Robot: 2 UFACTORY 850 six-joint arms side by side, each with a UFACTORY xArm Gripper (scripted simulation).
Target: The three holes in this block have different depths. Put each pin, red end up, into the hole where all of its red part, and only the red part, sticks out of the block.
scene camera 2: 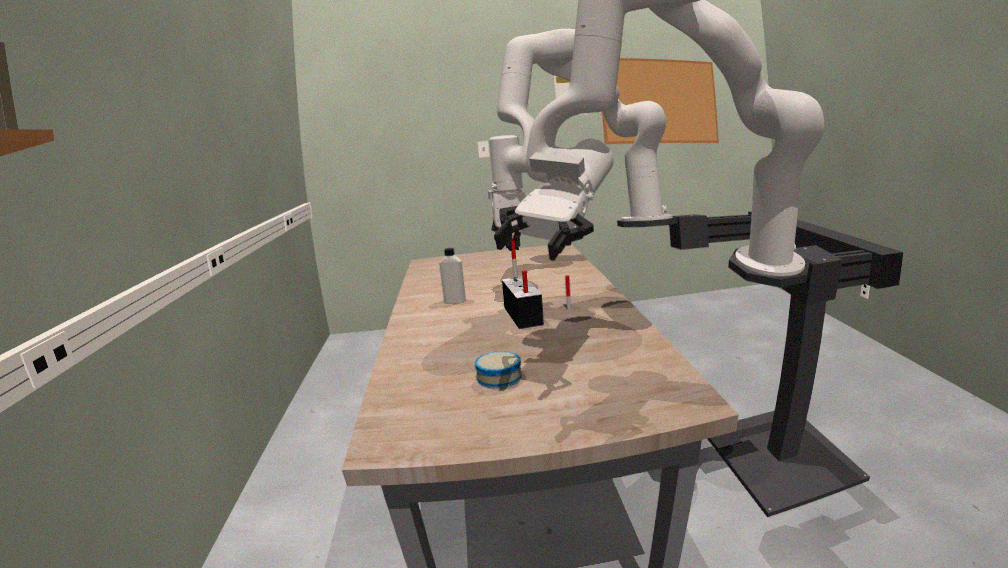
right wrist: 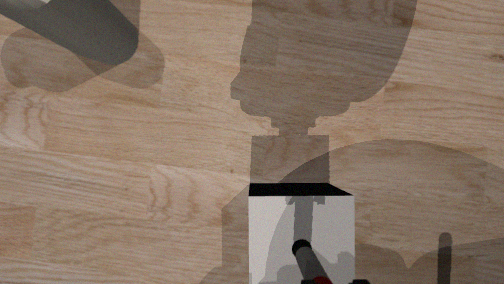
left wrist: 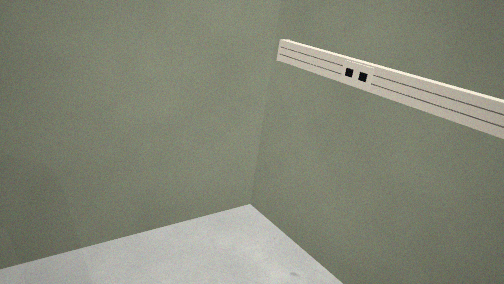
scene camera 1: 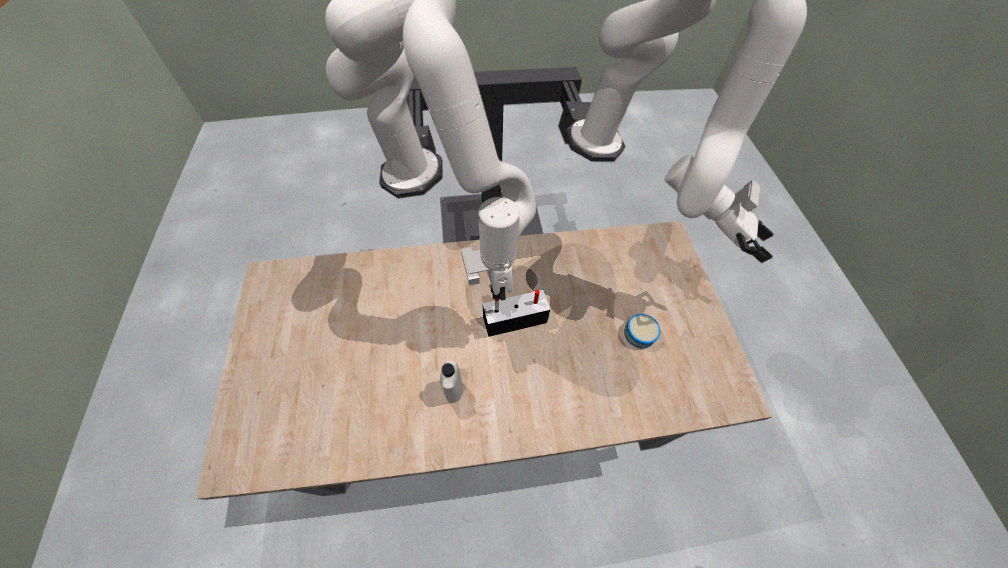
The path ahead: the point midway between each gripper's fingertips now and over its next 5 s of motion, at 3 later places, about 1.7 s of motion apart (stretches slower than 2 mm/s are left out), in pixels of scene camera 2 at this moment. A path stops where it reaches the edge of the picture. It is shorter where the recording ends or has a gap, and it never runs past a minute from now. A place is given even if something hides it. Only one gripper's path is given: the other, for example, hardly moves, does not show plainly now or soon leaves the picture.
My right gripper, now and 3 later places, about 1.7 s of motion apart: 513,249; 513,253; 514,258; 514,262
